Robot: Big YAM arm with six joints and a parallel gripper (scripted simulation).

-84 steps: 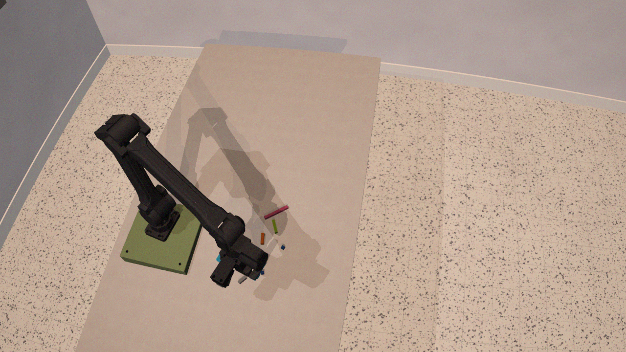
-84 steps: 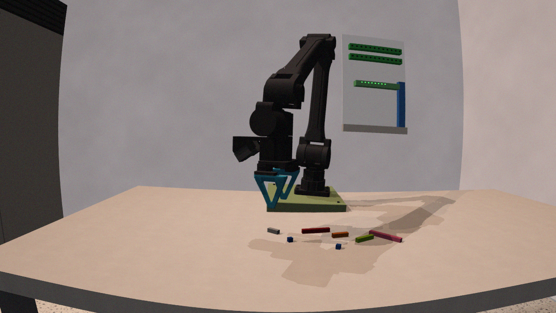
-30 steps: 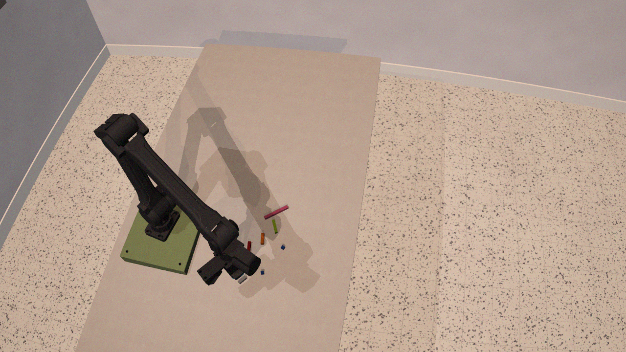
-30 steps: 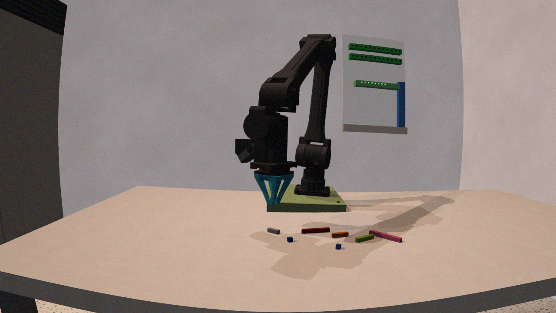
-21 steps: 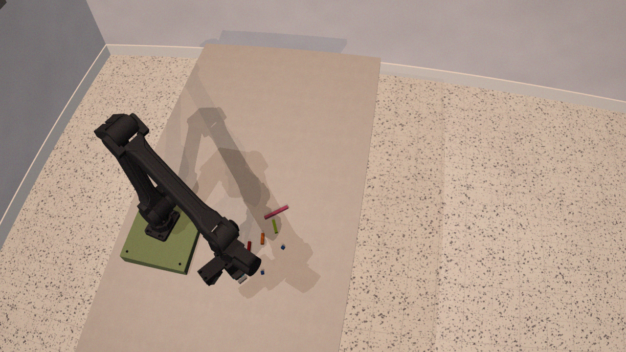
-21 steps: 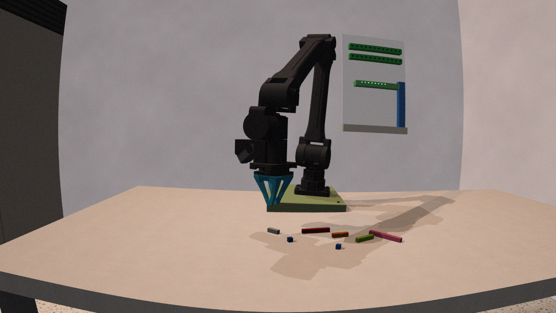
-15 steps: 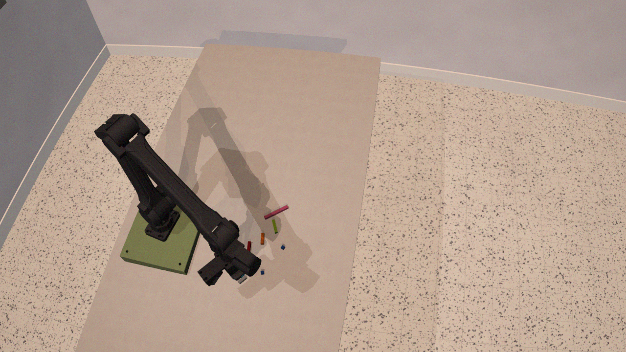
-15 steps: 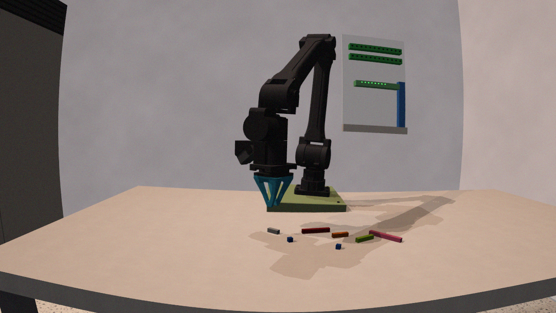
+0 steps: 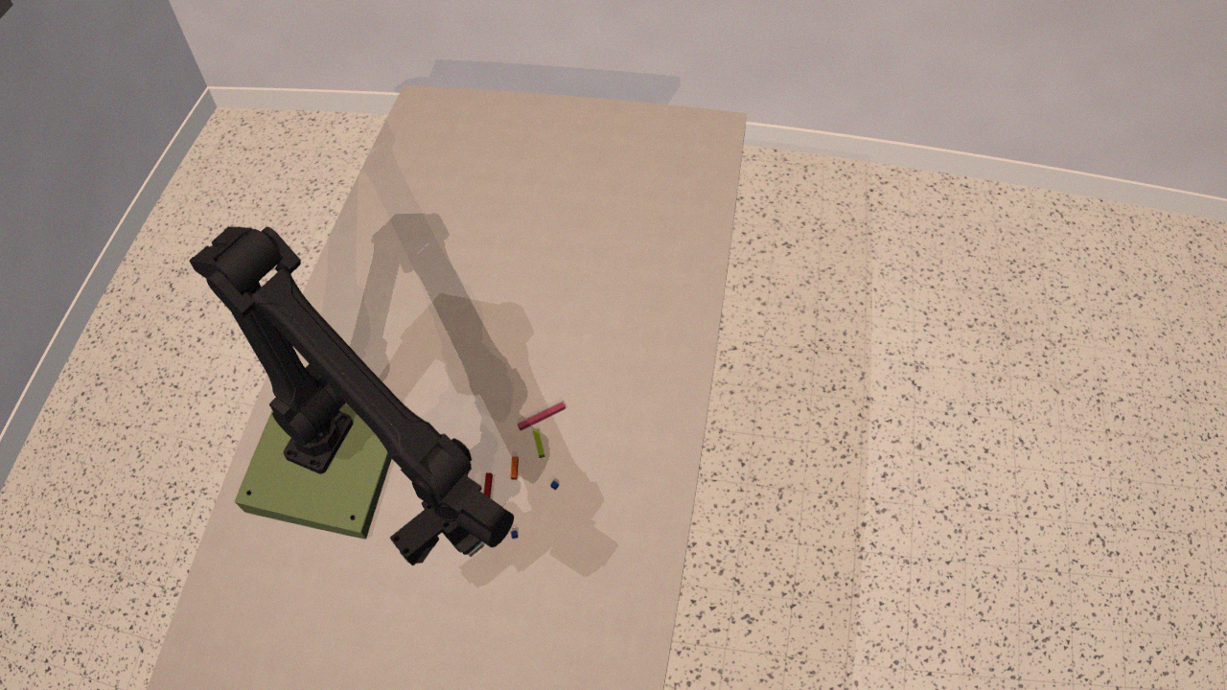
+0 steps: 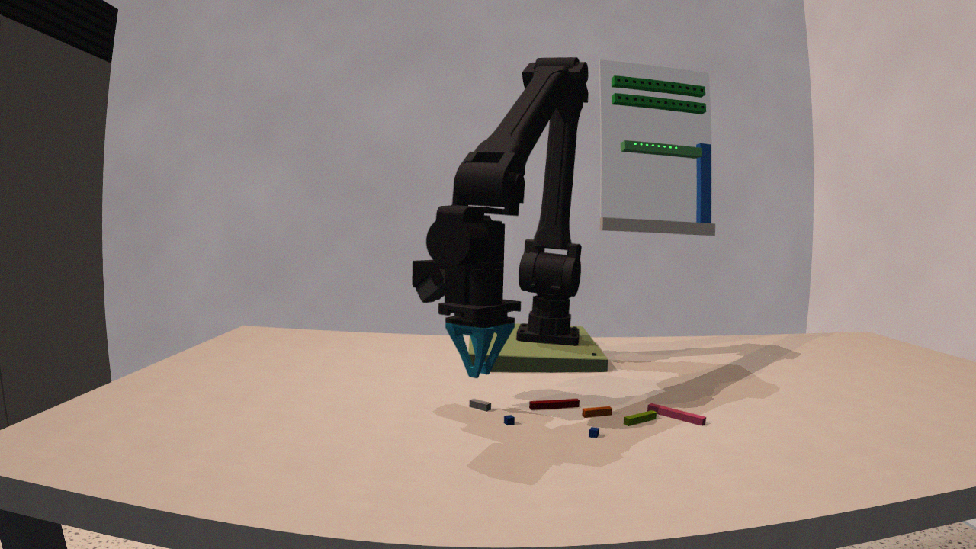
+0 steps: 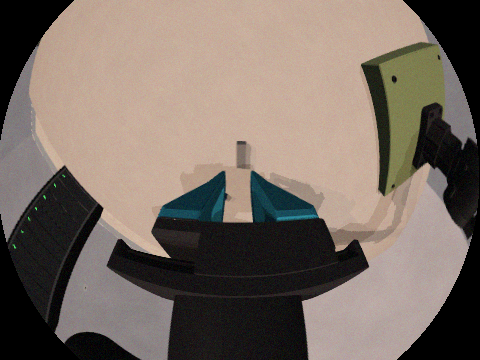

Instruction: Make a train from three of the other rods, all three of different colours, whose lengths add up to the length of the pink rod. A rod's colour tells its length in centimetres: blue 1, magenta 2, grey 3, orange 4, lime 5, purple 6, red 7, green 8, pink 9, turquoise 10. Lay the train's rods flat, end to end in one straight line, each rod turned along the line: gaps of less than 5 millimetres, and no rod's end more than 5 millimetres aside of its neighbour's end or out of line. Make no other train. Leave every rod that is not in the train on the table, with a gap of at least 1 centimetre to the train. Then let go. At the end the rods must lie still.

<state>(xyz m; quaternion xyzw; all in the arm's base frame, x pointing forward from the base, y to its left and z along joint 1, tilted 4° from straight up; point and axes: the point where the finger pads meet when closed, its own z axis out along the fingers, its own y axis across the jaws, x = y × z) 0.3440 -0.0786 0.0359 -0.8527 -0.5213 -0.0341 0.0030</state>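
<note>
My gripper is now 50 mm above the grey rod. Also, from my hand: red rod (100 mm to the left, 50 mm below, 20 mm behind); lime rod (220 mm to the left, 50 mm below, 20 mm ahead); orange rod (160 mm to the left, 50 mm below).
</note>
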